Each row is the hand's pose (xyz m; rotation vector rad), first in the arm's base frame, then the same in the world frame.
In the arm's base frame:
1: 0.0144 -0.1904 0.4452 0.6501 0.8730 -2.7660
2: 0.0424 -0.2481 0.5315 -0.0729 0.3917 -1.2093
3: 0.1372 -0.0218 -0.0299 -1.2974 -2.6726 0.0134
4: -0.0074 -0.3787 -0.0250 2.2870 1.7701 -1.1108
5: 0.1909 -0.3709 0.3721 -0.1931 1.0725 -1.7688
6: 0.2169 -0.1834 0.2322 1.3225 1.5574 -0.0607
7: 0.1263 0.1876 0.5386 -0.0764 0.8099 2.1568
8: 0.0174 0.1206 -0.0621 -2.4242 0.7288 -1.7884
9: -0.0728 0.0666 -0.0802 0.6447 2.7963 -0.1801
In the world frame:
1: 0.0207 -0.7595 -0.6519 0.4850 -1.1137 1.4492
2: -0.0016 -0.8636 -0.6672 0.1449 2.1924 -1.7343
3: 0.0171 -0.2766 -0.8416 -1.3853 -0.7242 -0.2928
4: -0.3216 -0.3882 -0.6963 -1.1455 -0.4018 0.9243
5: -0.1655 -0.7795 -0.8363 0.1841 -2.3809 1.2942
6: -0.0382 -0.5871 -0.8826 -2.1931 -1.2497 0.8120
7: 0.4122 -0.7269 -0.7509 1.8023 0.2823 1.2114
8: 0.1333 -0.1802 -0.7281 2.0681 -2.1274 -0.4266
9: 0.0723 -0.1705 -0.6412 -1.3474 -1.4167 -0.3362

